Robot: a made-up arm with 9 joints. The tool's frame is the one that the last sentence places. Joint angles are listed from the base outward.
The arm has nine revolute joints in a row. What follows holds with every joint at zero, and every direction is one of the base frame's. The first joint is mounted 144.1 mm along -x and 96.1 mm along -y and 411.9 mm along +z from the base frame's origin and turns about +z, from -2.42 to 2.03 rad. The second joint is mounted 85.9 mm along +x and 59 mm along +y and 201.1 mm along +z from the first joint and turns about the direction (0.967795, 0.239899, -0.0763), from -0.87 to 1.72 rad. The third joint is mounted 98.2 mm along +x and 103.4 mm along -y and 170.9 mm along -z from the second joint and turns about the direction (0.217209, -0.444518, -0.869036), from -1.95 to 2.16 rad. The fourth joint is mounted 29.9 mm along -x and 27.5 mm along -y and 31 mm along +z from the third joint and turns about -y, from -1.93 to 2.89 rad. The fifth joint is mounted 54.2 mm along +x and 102.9 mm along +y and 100.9 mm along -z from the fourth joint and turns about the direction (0.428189, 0.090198, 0.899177), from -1.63 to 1.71 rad. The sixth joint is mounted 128.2 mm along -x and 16.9 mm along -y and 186 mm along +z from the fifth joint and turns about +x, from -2.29 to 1.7 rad. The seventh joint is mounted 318.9 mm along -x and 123.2 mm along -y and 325.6 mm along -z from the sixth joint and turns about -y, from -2.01 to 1.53 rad. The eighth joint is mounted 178.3 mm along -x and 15.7 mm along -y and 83.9 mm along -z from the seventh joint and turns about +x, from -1.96 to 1.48 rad. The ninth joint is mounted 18.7 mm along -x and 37.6 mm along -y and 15.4 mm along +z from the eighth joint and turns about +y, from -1.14 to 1.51 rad. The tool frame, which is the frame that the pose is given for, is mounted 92.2 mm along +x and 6.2 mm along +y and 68.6 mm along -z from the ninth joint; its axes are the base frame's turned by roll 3.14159, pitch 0 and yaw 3.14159 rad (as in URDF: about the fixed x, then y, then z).
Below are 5 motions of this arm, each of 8 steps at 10 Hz.
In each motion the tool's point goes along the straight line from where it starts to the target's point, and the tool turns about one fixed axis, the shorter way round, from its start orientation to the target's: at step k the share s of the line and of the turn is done. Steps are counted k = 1, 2, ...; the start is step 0. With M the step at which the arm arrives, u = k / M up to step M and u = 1 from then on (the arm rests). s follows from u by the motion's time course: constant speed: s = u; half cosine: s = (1 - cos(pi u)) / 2; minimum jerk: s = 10 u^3 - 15 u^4 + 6 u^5.
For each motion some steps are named. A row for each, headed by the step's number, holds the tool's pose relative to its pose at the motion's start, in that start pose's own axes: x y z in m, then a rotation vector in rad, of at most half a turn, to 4 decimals.
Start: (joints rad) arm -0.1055 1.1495 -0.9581 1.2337 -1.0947 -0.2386 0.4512 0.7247 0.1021
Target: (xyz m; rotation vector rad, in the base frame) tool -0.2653 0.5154 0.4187 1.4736 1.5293 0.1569
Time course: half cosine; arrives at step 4
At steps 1, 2, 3, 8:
1: -0.0113 0.0147 -0.0145 0.1275 -0.1223 -0.0411
2: -0.0384 0.0503 -0.0497 0.4353 -0.4174 -0.1404
3: -0.0656 0.0858 -0.0848 0.7431 -0.7126 -0.2398
8: -0.0768 0.1005 -0.0993 0.8706 -0.8349 -0.2809

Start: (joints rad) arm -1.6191 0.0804 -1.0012 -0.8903 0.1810 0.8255 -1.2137 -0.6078 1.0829
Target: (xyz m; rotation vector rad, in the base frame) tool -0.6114 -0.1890 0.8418 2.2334 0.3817 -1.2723
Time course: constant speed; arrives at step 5
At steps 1, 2, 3, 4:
1: 0.0086 -0.0392 0.0048 0.1761 0.1110 -0.1503
2: 0.0173 -0.0784 0.0096 0.3523 0.2220 -0.3006
3: 0.0259 -0.1177 0.0144 0.5284 0.3329 -0.4510
4: 0.0345 -0.1569 0.0193 0.7046 0.4439 -0.6013

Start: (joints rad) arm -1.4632 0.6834 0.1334 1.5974 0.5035 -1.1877 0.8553 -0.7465 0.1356
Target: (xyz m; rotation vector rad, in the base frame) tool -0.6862 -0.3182 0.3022 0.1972 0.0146 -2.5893
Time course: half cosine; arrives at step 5
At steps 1, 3, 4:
1: -0.0166 0.0284 0.0222 -0.0651 -0.0877 0.0278
3: -0.1135 0.1946 0.1523 -0.4463 -0.6014 0.1907
4: -0.1568 0.2689 0.2104 -0.6167 -0.8311 0.2635

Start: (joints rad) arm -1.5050 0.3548 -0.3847 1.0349 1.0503 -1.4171 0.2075 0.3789 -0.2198
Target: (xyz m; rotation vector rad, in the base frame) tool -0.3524 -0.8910 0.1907 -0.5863 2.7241 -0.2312
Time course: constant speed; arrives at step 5
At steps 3, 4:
3: -0.0165 0.1566 0.1748 -0.8419 0.2184 -0.2331
4: -0.0221 0.2088 0.2330 -1.1225 0.2912 -0.3108

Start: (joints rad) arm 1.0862 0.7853 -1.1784 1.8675 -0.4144 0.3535 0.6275 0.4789 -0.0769
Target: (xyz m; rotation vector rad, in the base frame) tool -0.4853 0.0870 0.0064 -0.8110 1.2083 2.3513
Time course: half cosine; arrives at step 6
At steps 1, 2, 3, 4, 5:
1: -0.0160 0.0023 -0.0289 0.0327 0.0432 -0.0116
2: -0.0596 0.0088 -0.1080 0.1219 0.1611 -0.0433
3: -0.1193 0.0175 -0.2161 0.2438 0.3221 -0.0866
4: -0.1789 0.0263 -0.3241 0.3656 0.4832 -0.1300
5: -0.2226 0.0327 -0.4032 0.4549 0.6011 -0.1617

